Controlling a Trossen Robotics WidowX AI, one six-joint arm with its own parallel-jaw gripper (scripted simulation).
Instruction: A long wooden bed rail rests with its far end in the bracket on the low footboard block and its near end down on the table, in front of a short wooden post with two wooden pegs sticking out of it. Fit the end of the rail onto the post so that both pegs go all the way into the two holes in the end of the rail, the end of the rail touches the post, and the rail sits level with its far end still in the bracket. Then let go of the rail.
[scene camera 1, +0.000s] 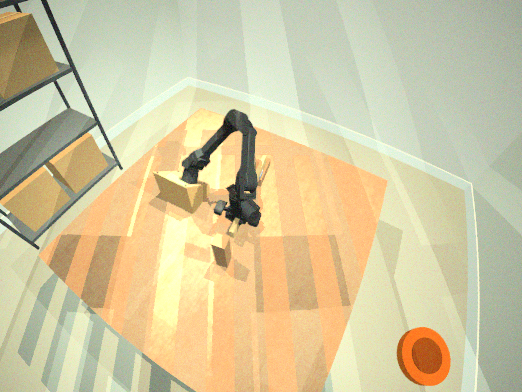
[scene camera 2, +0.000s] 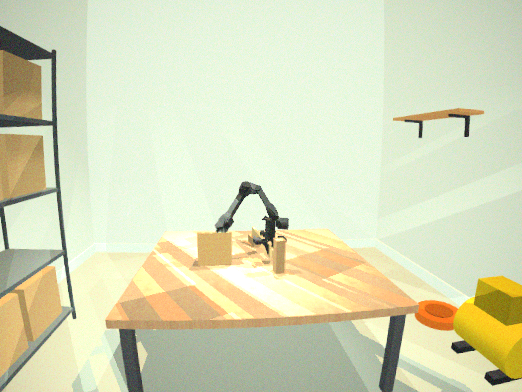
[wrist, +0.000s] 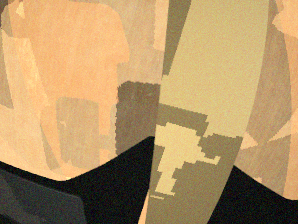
I see my gripper (wrist: 174, 147) and a wooden rail (wrist: 210, 73).
